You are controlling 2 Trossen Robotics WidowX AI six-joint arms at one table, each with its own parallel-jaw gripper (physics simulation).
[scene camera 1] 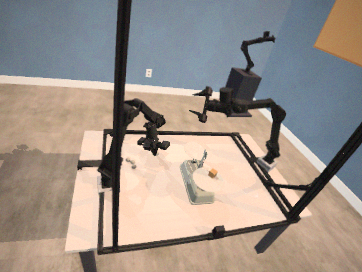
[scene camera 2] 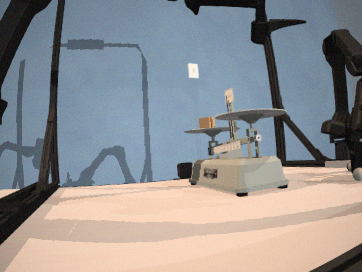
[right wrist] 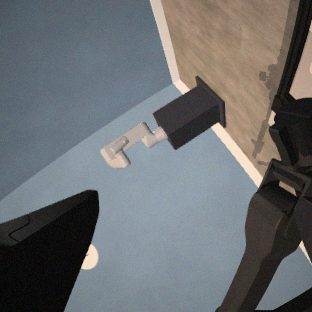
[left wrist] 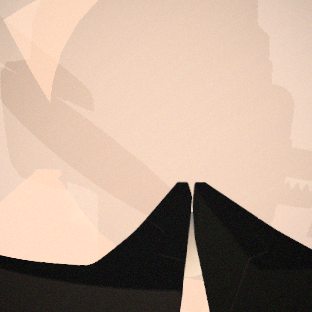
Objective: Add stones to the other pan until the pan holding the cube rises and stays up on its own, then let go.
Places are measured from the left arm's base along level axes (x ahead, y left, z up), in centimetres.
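Where they show: left gripper, fingertip midpoint: (scene camera 1: pixel 154 155) (scene camera 2: pixel 354 174) (left wrist: pixel 189 192); right gripper, fingertip midpoint: (scene camera 1: pixel 190 102) (right wrist: pixel 202 206); left arm's base, origin of the base link: (scene camera 1: pixel 108 182) (scene camera 2: pixel 343 159); right arm's base, origin of the base link: (scene camera 1: pixel 268 160).
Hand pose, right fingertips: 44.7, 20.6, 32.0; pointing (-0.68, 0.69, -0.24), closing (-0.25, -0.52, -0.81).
Observation:
Each offset is from my right fingertips to the centre of the thing, as dx, dy, dz. "spot": to the spot under its first point.
The balance @(-0.3, -27.7, -22.5) (scene camera 1: pixel 200 196) (scene camera 2: pixel 245 172) stands on the table. The orange cube @(+1.0, -35.4, -18.2) (scene camera 1: pixel 213 173) (scene camera 2: pixel 206 123) sits on its lower pan (scene camera 2: pixel 212 132); the other pan @(spot: +2.9, -16.6, -18.9) (scene camera 2: pixel 250 115) is higher and no stone shows on it. My left gripper (scene camera 1: pixel 155 152) (left wrist: pixel 189 192) is shut and empty, low over the table left of the balance in scene camera 1. A pale stone @(-15.3, -2.4, -32.7) (left wrist: pixel 192 250) shows through the gap behind its fingers, mostly hidden. Several stones @(-30.4, -7.5, -32.7) (scene camera 1: pixel 132 161) lie left of that gripper. A stone (scene camera 2: pixel 357 174) shows at the right edge of scene camera 2. My right gripper (scene camera 1: pixel 192 103) is open and empty, raised high.
A black frame (scene camera 1: pixel 172 242) borders the table, with uprights and a small black box (scene camera 1: pixel 218 231) on its front bar. Behind the table, a small arm stands on a dark pedestal (scene camera 1: pixel 243 85) (right wrist: pixel 187 117).

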